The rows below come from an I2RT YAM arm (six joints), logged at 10 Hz.
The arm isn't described. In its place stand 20 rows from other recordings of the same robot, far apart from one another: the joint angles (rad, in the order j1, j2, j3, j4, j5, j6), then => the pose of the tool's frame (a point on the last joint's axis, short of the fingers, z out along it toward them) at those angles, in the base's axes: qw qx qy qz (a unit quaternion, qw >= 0); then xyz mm.
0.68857 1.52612 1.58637 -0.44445 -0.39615 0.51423 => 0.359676, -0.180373, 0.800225, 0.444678, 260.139, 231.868, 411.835
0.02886 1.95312 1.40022 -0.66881 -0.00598 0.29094 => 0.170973, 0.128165, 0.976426, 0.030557, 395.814, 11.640, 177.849
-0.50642 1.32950 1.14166 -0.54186 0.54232 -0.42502 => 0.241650, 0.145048, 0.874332, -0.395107, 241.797, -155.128, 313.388
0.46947 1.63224 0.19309 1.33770 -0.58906 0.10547 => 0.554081, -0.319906, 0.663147, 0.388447, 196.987, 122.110, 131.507
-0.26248 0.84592 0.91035 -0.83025 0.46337 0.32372 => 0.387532, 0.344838, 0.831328, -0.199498, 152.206, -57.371, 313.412
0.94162 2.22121 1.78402 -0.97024 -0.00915 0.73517 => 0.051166, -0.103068, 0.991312, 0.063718, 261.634, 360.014, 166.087
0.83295 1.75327 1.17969 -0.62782 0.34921 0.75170 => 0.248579, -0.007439, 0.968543, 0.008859, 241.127, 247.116, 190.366
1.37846 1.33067 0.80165 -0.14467 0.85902 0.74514 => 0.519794, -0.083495, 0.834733, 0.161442, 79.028, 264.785, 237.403
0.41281 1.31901 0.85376 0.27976 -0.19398 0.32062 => 0.566600, -0.097067, 0.762275, 0.297455, 278.612, 129.518, 292.792
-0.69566 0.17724 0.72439 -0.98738 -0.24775 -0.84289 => 0.454452, -0.127637, 0.830829, -0.294797, 33.474, -16.574, 292.509
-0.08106 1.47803 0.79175 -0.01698 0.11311 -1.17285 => 0.309726, -0.450043, 0.786606, -0.287719, 305.189, -28.824, 196.804
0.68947 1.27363 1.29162 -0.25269 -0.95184 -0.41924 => 0.497149, -0.608619, 0.443897, 0.430560, 196.546, 199.622, 408.316
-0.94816 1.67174 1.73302 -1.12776 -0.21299 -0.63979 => 0.247315, 0.121671, 0.955540, -0.104761, 204.417, -271.841, 355.798
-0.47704 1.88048 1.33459 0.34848 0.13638 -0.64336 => 0.507831, -0.021040, 0.772471, -0.380727, 395.891, -210.066, 267.593
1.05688 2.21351 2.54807 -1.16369 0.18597 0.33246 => 0.332607, -0.297364, 0.879710, 0.164491, 233.618, 400.453, 381.585
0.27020 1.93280 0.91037 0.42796 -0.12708 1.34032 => 0.283894, 0.423808, 0.773410, 0.376334, 367.874, 106.574, 121.369
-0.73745 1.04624 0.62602 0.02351 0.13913 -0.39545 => 0.435202, 0.179276, 0.811903, -0.345360, 171.892, -162.821, 254.621
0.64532 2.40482 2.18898 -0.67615 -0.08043 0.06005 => 0.299085, -0.284616, 0.898275, 0.150483, 426.841, 324.927, 211.805
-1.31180 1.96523 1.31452 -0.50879 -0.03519 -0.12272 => 0.165186, 0.545264, 0.812838, -0.121226, 102.769, -382.994, 156.121
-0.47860 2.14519 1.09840 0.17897 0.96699 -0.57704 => 0.043525, 0.118964, 0.838113, -0.530584, 340.567, -209.712, 81.154
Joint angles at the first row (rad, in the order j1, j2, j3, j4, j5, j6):
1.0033 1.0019 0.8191 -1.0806 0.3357 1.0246
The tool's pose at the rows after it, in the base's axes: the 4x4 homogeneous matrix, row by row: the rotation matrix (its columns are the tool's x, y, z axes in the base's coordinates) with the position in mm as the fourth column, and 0 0 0 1 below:
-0.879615 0.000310 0.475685 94.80; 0.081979 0.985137 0.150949 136.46; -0.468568 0.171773 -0.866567 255.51; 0 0 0 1
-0.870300 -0.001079 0.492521 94.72; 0.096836 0.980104 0.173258 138.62; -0.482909 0.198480 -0.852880 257.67; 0 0 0 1
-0.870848 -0.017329 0.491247 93.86; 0.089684 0.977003 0.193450 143.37; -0.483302 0.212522 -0.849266 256.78; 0 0 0 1
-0.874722 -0.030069 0.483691 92.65; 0.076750 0.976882 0.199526 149.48; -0.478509 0.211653 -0.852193 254.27; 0 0 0 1
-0.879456 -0.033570 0.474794 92.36; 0.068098 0.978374 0.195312 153.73; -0.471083 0.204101 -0.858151 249.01; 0 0 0 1
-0.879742 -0.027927 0.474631 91.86; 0.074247 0.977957 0.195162 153.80; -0.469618 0.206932 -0.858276 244.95; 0 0 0 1
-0.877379 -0.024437 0.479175 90.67; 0.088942 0.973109 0.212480 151.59; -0.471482 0.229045 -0.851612 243.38; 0 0 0 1
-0.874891 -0.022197 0.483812 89.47; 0.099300 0.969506 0.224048 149.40; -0.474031 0.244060 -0.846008 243.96; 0 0 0 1
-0.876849 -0.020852 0.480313 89.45; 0.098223 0.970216 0.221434 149.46; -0.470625 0.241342 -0.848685 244.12; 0 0 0 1
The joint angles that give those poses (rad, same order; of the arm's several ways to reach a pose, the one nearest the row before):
1.0348 0.9756 0.8237 -1.0127 0.3383 1.0086
1.0432 0.9707 0.8247 -0.9885 0.3451 1.0176
1.0606 0.9800 0.8229 -0.9652 0.3408 1.0213
1.0836 1.0017 0.8235 -0.9511 0.3405 1.0317
1.0959 1.0219 0.8142 -0.9358 0.3394 1.0402
1.0988 1.0211 0.7979 -0.9214 0.3405 1.0494
1.0983 1.0012 0.7794 -0.9029 0.3363 1.0562
1.0985 0.9838 0.7716 -0.8982 0.3352 1.0610
1.0984 0.9862 0.7743 -0.9034 0.3331 1.0623

